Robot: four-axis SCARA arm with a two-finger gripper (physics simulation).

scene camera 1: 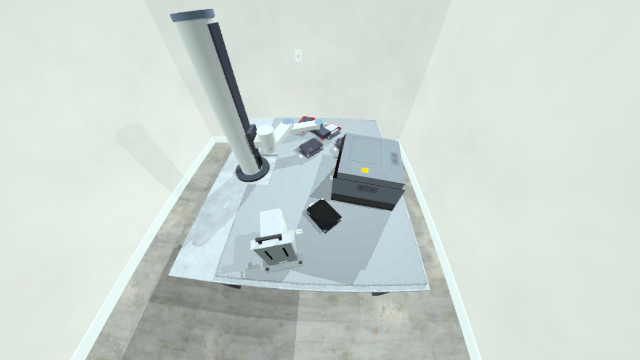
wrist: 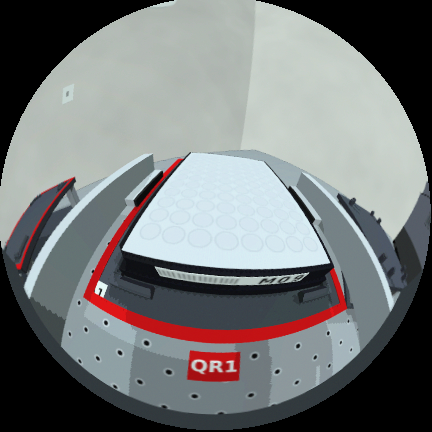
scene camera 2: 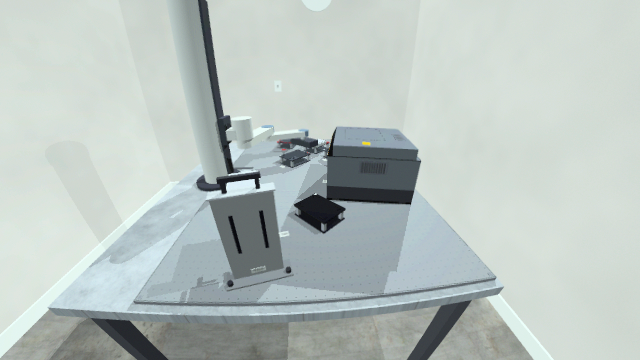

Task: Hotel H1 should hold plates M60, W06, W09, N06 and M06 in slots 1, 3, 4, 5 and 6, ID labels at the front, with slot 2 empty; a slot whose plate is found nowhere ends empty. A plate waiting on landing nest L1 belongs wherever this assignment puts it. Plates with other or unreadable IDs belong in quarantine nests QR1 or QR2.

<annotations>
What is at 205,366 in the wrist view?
A QR1 label.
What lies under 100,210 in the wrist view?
My gripper.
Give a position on a red-rimmed nest QR1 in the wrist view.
At 193,309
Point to a landing nest L1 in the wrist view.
373,232
</annotations>
